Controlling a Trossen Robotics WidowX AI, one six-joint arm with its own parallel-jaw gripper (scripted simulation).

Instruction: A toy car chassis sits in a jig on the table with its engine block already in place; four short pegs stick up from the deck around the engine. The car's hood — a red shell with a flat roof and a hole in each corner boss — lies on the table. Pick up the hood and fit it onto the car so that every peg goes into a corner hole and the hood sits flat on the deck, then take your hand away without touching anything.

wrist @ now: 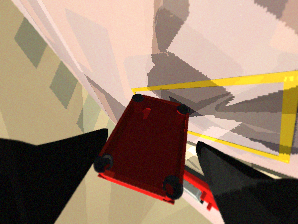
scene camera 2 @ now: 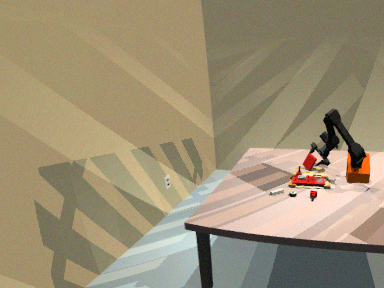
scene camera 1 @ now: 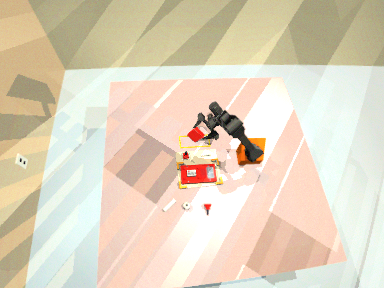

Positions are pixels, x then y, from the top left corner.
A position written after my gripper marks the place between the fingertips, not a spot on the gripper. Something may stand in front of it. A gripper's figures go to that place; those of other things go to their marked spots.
Scene:
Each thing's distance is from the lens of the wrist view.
my gripper (wrist: 152, 139): 12 cm
red hood (wrist: 146, 151): 13 cm

